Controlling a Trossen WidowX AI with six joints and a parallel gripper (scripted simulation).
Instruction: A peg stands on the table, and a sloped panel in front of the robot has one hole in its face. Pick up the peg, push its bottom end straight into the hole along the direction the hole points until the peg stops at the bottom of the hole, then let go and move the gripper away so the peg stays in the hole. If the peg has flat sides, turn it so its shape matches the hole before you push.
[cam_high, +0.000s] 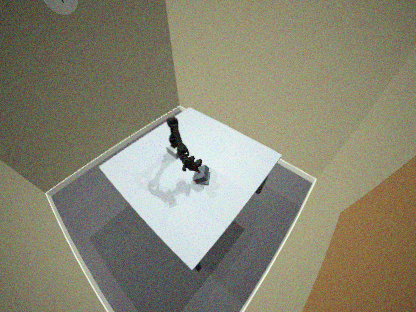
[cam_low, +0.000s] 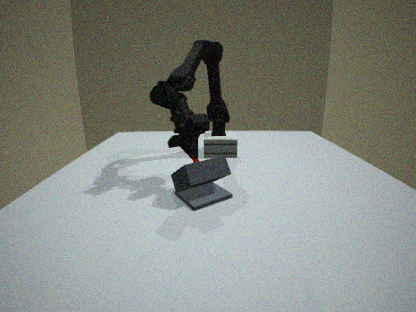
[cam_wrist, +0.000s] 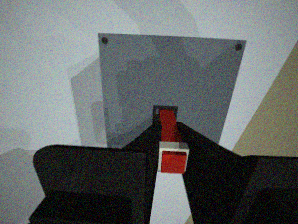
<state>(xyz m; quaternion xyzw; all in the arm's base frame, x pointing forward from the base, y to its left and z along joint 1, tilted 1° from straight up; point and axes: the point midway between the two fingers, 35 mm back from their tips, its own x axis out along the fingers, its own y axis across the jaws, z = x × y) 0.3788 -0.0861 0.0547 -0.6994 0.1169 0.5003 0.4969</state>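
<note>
The red square peg is 10 mm to the right of my gripper tip, 10 mm behind it and 10 mm above it. Also, from my gripper tip: grey sloped panel (40 mm below, 20 mm ahead, 10 mm to the left).
</note>
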